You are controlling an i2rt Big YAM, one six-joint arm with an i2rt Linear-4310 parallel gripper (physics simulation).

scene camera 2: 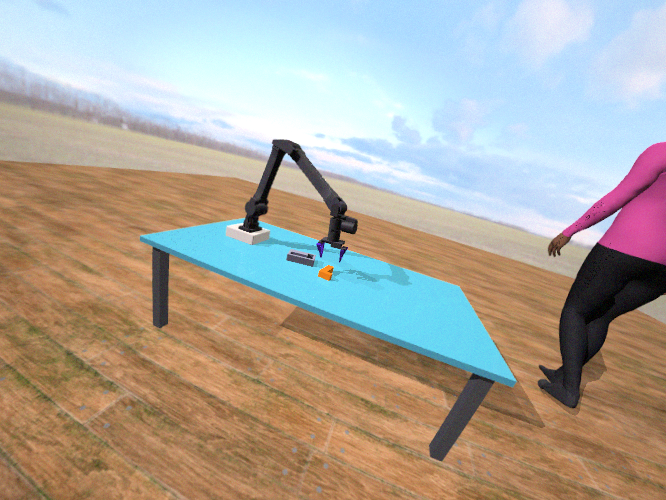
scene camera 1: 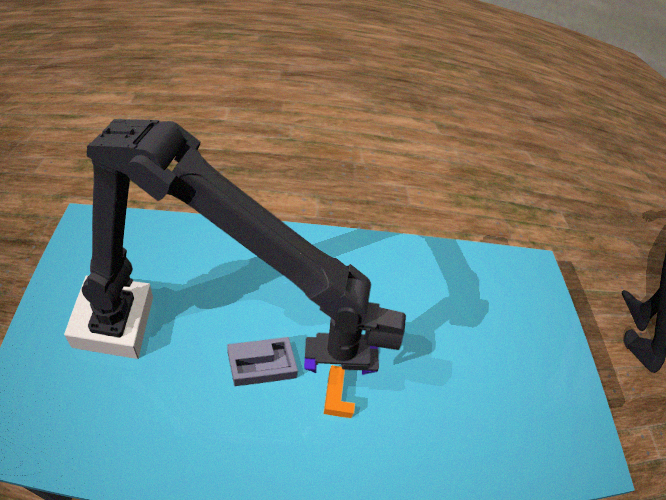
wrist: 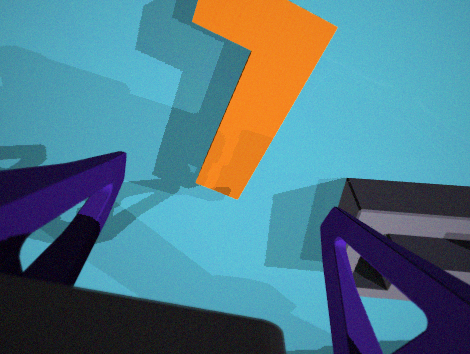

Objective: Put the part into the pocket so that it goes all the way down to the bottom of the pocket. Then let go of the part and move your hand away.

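Places are measured from the arm's base along level axes (x ahead, y left, z up), in millimetres.
Pixels of known places: gripper, between the fingertips: (scene camera 2: 330, 259) (scene camera 1: 339, 371) (wrist: 232, 192); arm's base, origin of its link: (scene camera 2: 250, 229) (scene camera 1: 112, 313).
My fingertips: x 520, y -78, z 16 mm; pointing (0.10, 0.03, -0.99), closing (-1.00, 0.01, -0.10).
Note:
Ahead of a thing's pixels: the offset from my fingertips to its middle. Level surfaces: height alone.
The orange L-shaped part @[dx +14, dy -19, dz -58 mm] (scene camera 1: 335, 392) (scene camera 2: 325, 272) (wrist: 275, 70) lies on the blue table, apart from the grey block with the pocket. The grey block @[dx -162, dy +36, dz -54 mm] (scene camera 1: 252, 352) (scene camera 2: 300, 258) (wrist: 405, 224) stands left of the part in scene camera 1, and its L-shaped pocket is empty. My gripper (scene camera 1: 339, 368) (scene camera 2: 331, 258) (wrist: 232, 192) is open, with its purple fingers wide apart and nothing between them. It hangs above the table, over the end of the part's long leg. In the wrist view the right finger hides some of the grey block.
The arm's white base block (scene camera 1: 102, 336) (scene camera 2: 246, 234) stands at the left of the blue table @[dz -72 mm] (scene camera 1: 484, 430) (scene camera 2: 419, 306). A person (scene camera 2: 634, 226) in a pink top stands on the floor beyond the table's right end.

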